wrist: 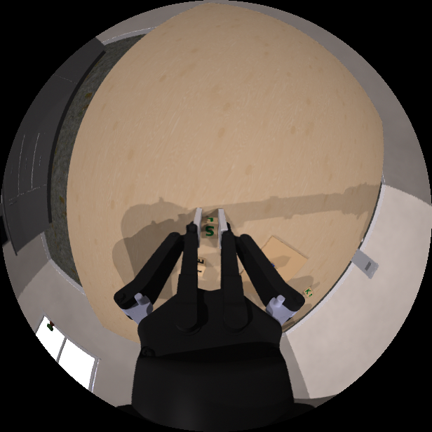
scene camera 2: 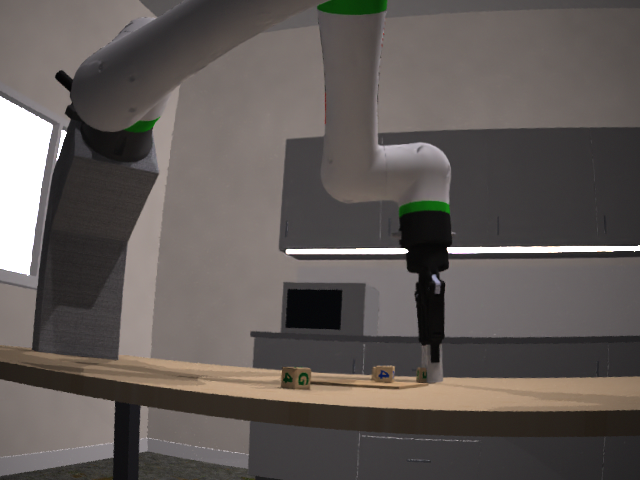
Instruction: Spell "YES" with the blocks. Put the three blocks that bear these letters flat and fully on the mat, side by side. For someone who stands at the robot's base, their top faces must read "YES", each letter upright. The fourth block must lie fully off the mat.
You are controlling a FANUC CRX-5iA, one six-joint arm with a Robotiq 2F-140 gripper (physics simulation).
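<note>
My gripper is shut on the S block, with its fingertips down at table level. The block's green S faces up in the wrist view; in the scene view a finger partly hides it. The E block, with black letters, lies off the mat near the left finger. A block with blue letters stands on the mat; a finger hides most of it in the wrist view, and its top letter cannot be read. The K block lies off the mat.
The wooden table carries the blocks and mat. The robot's grey pedestal stands at the left in the scene view. Grey cabinets and a microwave are in the background.
</note>
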